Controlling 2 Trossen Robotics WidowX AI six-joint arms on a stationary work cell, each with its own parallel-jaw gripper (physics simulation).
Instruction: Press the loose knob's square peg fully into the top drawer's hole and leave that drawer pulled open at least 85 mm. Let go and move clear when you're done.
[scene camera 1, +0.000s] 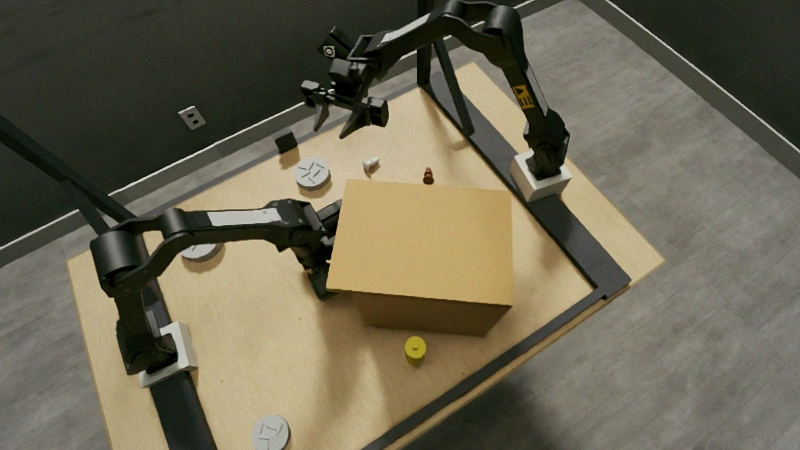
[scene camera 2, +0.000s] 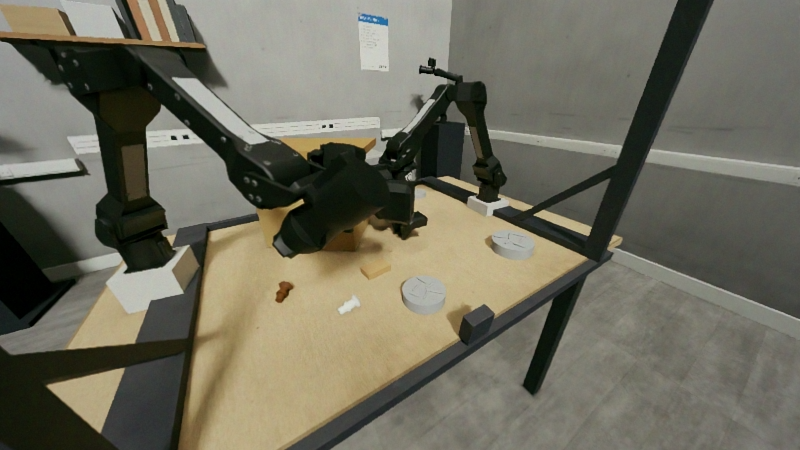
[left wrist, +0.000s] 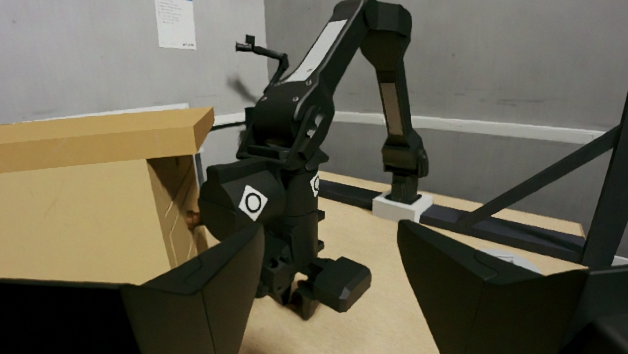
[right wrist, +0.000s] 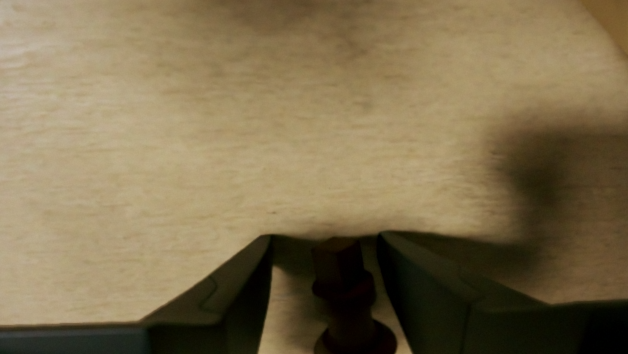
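Pixels of known places: left gripper, between the fingertips: (scene camera 1: 327, 134) (left wrist: 330, 232); right gripper, between the fingertips: (scene camera 1: 323, 270) (scene camera 2: 400, 236) (left wrist: 296, 311) (right wrist: 325, 244); left arm's base, origin of its link: (scene camera 1: 543, 166) (scene camera 2: 152, 261); right arm's base, origin of its link: (scene camera 1: 159, 353) (scene camera 2: 488, 198) (left wrist: 403, 197).
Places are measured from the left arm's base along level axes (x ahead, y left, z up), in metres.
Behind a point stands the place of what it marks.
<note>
The tan cabinet (scene camera 1: 425, 246) @[x 0.367, y 0.161, z 0.186 m] (left wrist: 75, 215) @[x 0.365, y 0.032, z 0.130 m] stands mid-table. In the left wrist view a brown knob (left wrist: 193, 220) @[x 0.464, y 0.087, z 0.072 m] sticks out of its drawer side, seen edge-on; I cannot tell which drawer bears it, and the top drawer's hole does not show. The loose dark brown knob (right wrist: 350, 320) @[x 0.574, y 0.043, z -0.059 m] is between the right fingers, its square peg pointing up in the right wrist view. My right gripper (right wrist: 325, 244) @[x 0.558, y 0.034, z -0.079 m] (left wrist: 296, 311) @[x 0.558, y 0.034, z -0.079 m] is open, low over the table beside the cabinet, its fingers around the knob without gripping it. My left gripper (scene camera 1: 330, 132) @[x 0.454, y -0.142, z 0.156 m] is open and empty, above the table's upper part.
Another brown knob-like piece (scene camera 1: 427, 175) @[x 0.246, y -0.108, z -0.060 m] (scene camera 2: 283, 291) @[x 0.245, y -0.120, z -0.059 m] and a white one (scene camera 1: 370, 163) @[x 0.368, y -0.194, z -0.060 m] (scene camera 2: 349, 305) @[x 0.366, y -0.205, z -0.062 m] lie near the cabinet. A tan block (scene camera 2: 375, 269) @[x 0.443, y -0.113, z -0.063 m], grey discs (scene camera 1: 312, 173) (scene camera 2: 512, 245), a black block (scene camera 1: 285, 141) @[x 0.556, y -0.329, z -0.043 m] (scene camera 2: 476, 324) @[x 0.543, y -0.356, z -0.025 m] and a yellow cylinder (scene camera 1: 415, 349) @[x 0.432, y 0.289, z 0.059 m] are on the table.
</note>
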